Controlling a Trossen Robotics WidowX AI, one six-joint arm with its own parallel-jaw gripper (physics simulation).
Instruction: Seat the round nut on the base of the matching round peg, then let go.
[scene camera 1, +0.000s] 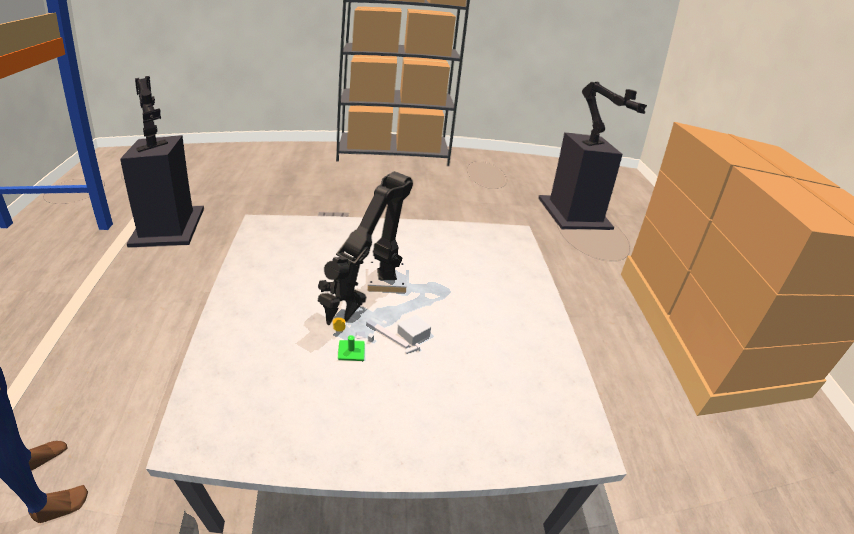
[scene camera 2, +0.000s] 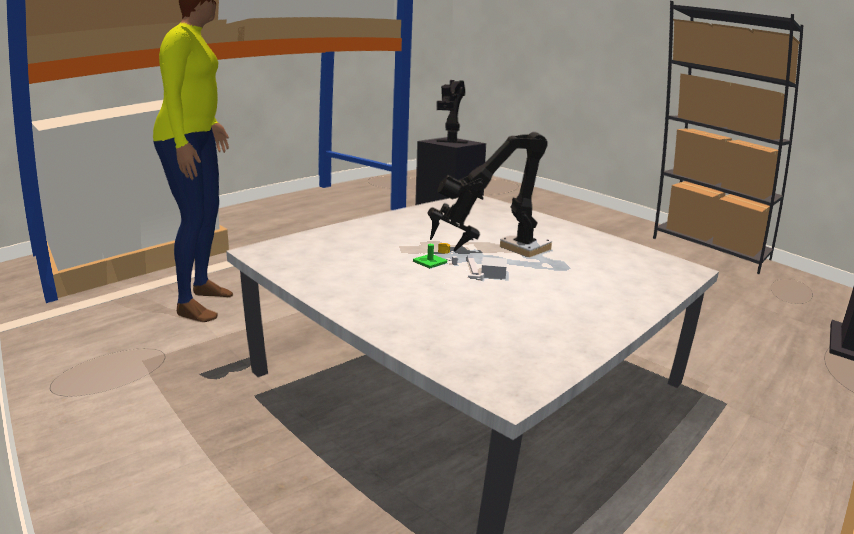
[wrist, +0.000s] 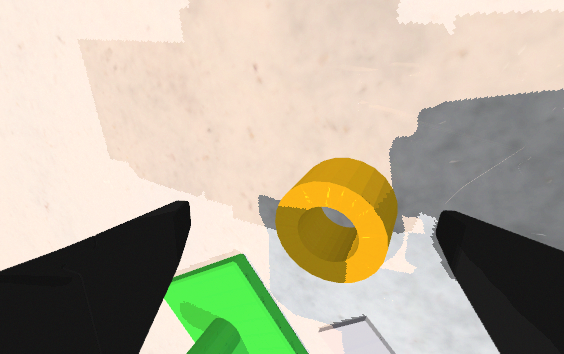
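Note:
The orange-yellow round nut (scene camera 1: 338, 324) (scene camera 2: 444, 248) (wrist: 372, 242) lies on the table, with its hole showing in the wrist view. My gripper (scene camera 1: 338, 320) (scene camera 2: 444, 244) (wrist: 314, 217) is open and low over it. In the wrist view the nut shows between the two black fingertips, nearer the right one, with a gap on each side. The green round peg (scene camera 1: 351, 343) (scene camera 2: 430, 251) (wrist: 217, 337) stands upright on its square green base (scene camera 1: 358, 354) (scene camera 2: 420, 260) (wrist: 240, 285). The base is beside the nut, at the lower left in the wrist view, partly behind the left finger. The peg's tip is cut off there.
A grey box (scene camera 1: 413, 331) (scene camera 2: 494, 272), a long thin pale bar (scene camera 1: 391, 335) and a small grey block (scene camera 1: 370, 338) (scene camera 2: 454, 260) lie on the table near the peg. The arm's mount (scene camera 1: 387, 288) (scene camera 2: 525, 246) stands behind them.

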